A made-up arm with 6 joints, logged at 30 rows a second.
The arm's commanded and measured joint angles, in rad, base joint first. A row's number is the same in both.
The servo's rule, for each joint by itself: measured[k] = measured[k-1] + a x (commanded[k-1-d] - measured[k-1]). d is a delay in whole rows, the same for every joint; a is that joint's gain. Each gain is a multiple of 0.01, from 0.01 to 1. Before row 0 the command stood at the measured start. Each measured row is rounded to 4 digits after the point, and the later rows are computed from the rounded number. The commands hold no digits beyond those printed.
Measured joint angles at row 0:
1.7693 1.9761 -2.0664 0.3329 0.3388 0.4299
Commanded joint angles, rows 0 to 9:
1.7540 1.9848 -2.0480 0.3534 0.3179 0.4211
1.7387 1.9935 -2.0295 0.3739 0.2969 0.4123
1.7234 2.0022 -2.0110 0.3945 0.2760 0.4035
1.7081 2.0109 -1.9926 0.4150 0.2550 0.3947
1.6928 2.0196 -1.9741 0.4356 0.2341 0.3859
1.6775 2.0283 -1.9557 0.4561 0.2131 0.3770
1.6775 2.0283 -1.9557 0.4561 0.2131 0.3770
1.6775 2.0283 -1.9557 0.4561 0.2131 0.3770
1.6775 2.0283 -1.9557 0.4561 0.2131 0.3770
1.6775 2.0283 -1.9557 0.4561 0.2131 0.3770
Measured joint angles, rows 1 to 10:
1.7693 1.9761 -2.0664 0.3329 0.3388 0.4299
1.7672 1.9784 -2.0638 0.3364 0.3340 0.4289
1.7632 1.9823 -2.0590 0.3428 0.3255 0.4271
1.7576 1.9875 -2.0523 0.3516 0.3141 0.4245
1.7507 1.9936 -2.0439 0.3624 0.3005 0.4212
1.7426 2.0004 -2.0341 0.3748 0.2852 0.4173
1.7335 2.0077 -2.0231 0.3886 0.2686 0.4129
1.7257 2.0131 -2.0137 0.4001 0.2558 0.4090
1.7190 2.0171 -2.0056 0.4096 0.2460 0.4055
1.7132 2.0200 -1.9986 0.4175 0.2384 0.4024
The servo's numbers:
d 1
a 0.14 0.26 0.14 0.17 0.23 0.11

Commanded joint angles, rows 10 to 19:
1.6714 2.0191 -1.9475 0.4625 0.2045 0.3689
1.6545 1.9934 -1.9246 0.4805 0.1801 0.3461
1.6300 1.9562 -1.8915 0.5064 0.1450 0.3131
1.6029 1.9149 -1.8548 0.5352 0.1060 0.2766
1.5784 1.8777 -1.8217 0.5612 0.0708 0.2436
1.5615 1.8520 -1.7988 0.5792 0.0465 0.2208
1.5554 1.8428 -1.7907 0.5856 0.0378 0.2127
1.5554 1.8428 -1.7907 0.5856 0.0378 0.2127
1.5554 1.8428 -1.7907 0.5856 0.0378 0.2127
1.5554 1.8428 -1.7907 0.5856 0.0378 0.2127
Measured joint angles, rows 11 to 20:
1.7082 2.0222 -1.9926 0.4241 0.2326 0.3996
1.7030 2.0214 -1.9863 0.4306 0.2261 0.3962
1.6962 2.0141 -1.9777 0.4391 0.2155 0.3907
1.6869 1.9990 -1.9656 0.4505 0.1993 0.3822
1.6751 1.9771 -1.9501 0.4649 0.1778 0.3706
1.6616 1.9513 -1.9321 0.4813 0.1532 0.3566
1.6476 1.9255 -1.9134 0.4979 0.1287 0.3417
1.6347 1.9040 -1.8962 0.5128 0.1078 0.3275
1.6236 1.8881 -1.8814 0.5252 0.0917 0.3149
1.6141 1.8763 -1.8687 0.5355 0.0793 0.3037

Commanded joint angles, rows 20 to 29:
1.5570 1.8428 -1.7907 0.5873 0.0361 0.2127
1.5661 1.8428 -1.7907 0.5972 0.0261 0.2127
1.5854 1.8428 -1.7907 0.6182 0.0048 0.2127
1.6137 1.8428 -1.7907 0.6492 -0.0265 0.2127
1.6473 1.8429 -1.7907 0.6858 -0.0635 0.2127
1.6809 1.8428 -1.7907 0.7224 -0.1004 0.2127
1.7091 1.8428 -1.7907 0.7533 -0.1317 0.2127
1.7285 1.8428 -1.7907 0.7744 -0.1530 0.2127
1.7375 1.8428 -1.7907 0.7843 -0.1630 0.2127
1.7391 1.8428 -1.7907 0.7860 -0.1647 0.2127
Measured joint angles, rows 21 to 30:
1.6059 1.8676 -1.8578 0.5440 0.0698 0.2937
1.5991 1.8612 -1.8484 0.5514 0.0620 0.2848
1.5945 1.8564 -1.8403 0.5592 0.0537 0.2769
1.5932 1.8529 -1.8334 0.5692 0.0425 0.2698
1.5961 1.8503 -1.8274 0.5828 0.0266 0.2635
1.6033 1.8484 -1.8223 0.6003 0.0059 0.2579
1.6142 1.8469 -1.8179 0.6211 -0.0185 0.2529
1.6275 1.8458 -1.8141 0.6436 -0.0445 0.2485
1.6416 1.8450 -1.8108 0.6658 -0.0695 0.2446
1.6550 1.8444 -1.8080 0.6859 -0.0910 0.2411

